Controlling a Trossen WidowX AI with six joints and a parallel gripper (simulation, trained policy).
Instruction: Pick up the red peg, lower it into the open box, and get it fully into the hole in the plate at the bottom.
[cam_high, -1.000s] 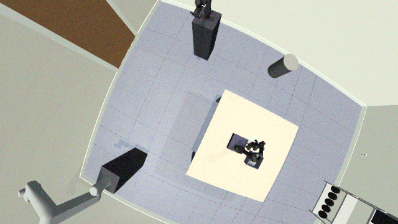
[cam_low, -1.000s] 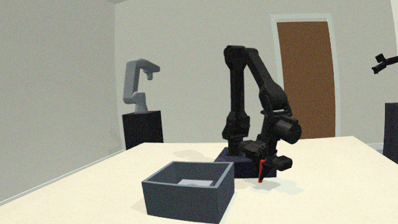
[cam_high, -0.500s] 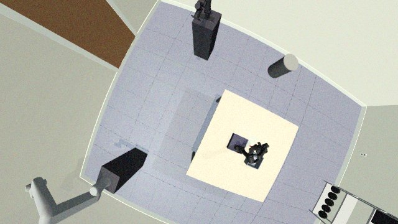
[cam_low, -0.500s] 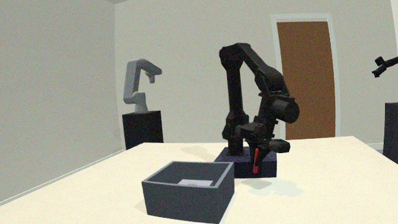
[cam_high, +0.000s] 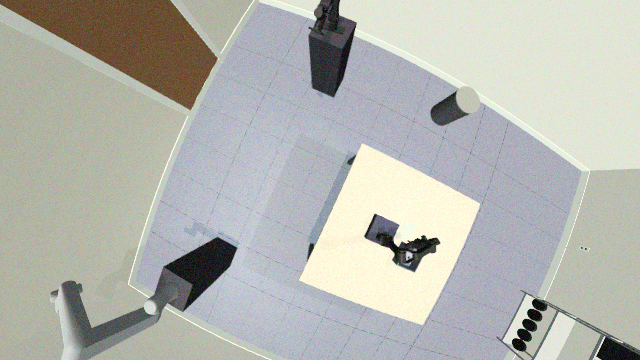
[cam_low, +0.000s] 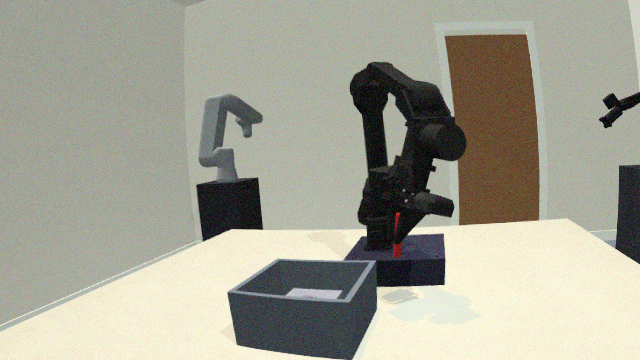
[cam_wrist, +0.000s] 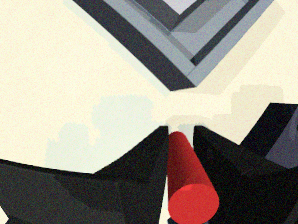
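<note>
Now: gripper tip 10 cm short of the plate, 13 cm to the left of it and 8 cm above it. From my gripper tip the other things lie so: red peg 1 cm behind, 1 cm to the left, 1 cm above; then box 10 cm ahead, 13 cm to the right, 10 cm below.
</note>
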